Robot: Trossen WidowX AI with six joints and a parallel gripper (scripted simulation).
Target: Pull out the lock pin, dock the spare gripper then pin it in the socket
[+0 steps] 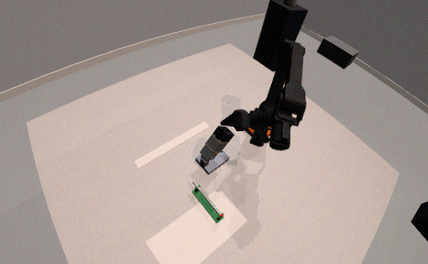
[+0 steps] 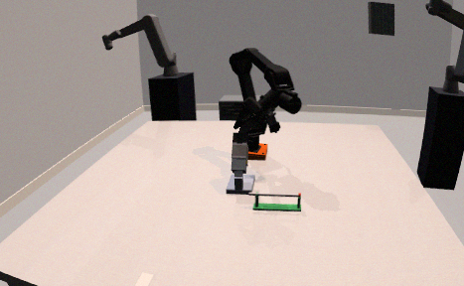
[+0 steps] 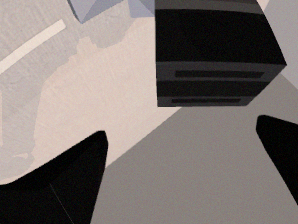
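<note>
Right now the green pin rest is 18 cm to the left of my gripper tip, 16 cm ahead of it and 14 cm below it. From my gripper tip the other things lie so: spare gripper: 5 cm below, 5 cm ahead, 3 cm to the left; grey mount: 11 cm below, 7 cm ahead, 4 cm to the left.
</note>
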